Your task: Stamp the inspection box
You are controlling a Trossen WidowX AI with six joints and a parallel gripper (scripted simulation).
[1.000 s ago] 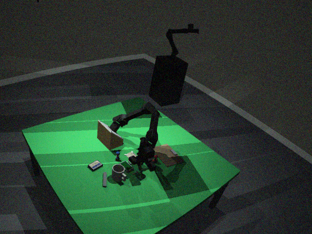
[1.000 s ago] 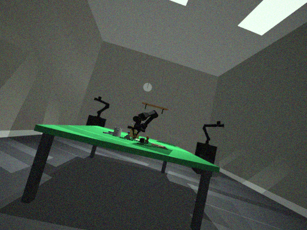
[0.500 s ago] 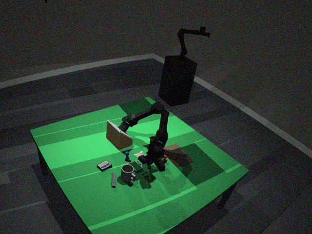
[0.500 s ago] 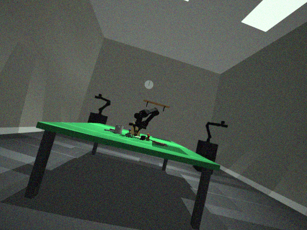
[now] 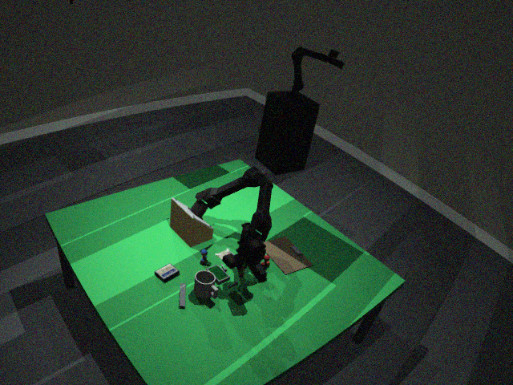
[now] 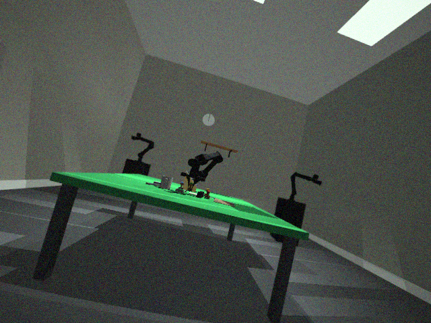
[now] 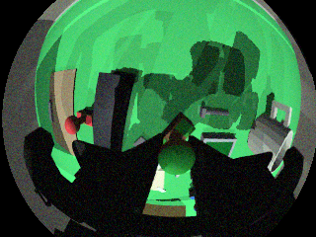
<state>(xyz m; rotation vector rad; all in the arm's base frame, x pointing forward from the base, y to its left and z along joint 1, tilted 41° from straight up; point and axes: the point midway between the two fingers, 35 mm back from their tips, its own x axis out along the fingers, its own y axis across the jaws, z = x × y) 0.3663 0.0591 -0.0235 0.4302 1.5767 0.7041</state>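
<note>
The green ink pad lies 8 cm to the right of my gripper tip, 5 cm behind it and 4 cm below it. From my gripper tip the other things lie so: red-knobbed stamp 14 cm to the left, 3 cm below, 2 cm behind; white card 13 cm behind, 5 cm below, 2 cm to the left; black block 9 cm to the left, 3 cm below, 1 cm behind.
</note>
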